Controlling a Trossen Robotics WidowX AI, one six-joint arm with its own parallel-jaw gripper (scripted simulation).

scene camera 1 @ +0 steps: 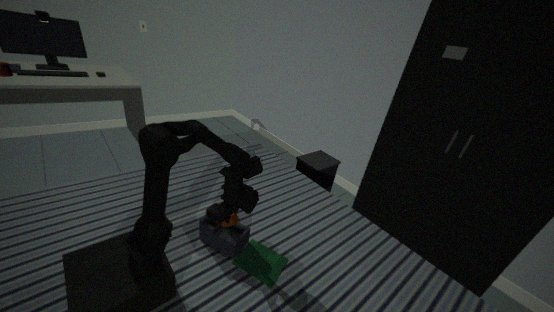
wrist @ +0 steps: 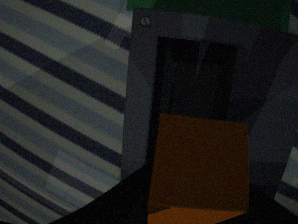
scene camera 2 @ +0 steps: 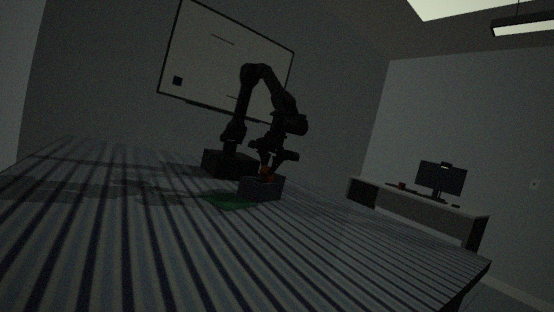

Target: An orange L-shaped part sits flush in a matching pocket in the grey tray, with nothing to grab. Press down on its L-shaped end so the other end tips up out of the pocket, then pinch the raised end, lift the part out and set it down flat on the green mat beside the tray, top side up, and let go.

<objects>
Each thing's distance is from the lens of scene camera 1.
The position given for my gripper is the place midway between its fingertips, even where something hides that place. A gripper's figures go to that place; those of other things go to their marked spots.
my gripper (scene camera 1: 230,220): 88 cm
green mat (scene camera 1: 264,264): 89 cm
</objects>
